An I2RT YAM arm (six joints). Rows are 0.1 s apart.
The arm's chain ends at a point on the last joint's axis. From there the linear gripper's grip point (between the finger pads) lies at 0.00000 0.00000 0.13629 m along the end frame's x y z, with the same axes.
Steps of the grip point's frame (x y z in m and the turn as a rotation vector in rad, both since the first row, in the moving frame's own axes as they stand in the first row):
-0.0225 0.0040 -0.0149 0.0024 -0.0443 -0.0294
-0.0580 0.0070 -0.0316 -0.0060 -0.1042 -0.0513
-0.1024 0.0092 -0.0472 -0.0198 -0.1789 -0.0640
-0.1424 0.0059 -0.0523 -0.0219 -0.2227 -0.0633
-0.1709 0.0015 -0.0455 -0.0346 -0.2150 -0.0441
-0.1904 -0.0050 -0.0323 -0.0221 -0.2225 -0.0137
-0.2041 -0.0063 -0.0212 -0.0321 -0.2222 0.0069
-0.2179 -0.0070 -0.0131 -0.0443 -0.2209 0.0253
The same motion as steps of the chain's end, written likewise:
-0.0165 0.0042 -0.0148 0.0024 -0.0443 -0.0294
-0.0439 0.0058 -0.0309 -0.0060 -0.1042 -0.0513
-0.0783 0.0057 -0.0450 -0.0198 -0.1789 -0.0640
-0.1124 0.0020 -0.0489 -0.0219 -0.2227 -0.0633
-0.1419 -0.0038 -0.0423 -0.0346 -0.2150 -0.0441
-0.1603 -0.0082 -0.0289 -0.0221 -0.2225 -0.0137
-0.1741 -0.0105 -0.0178 -0.0321 -0.2222 0.0069
-0.1880 -0.0126 -0.0097 -0.0443 -0.2209 0.0253

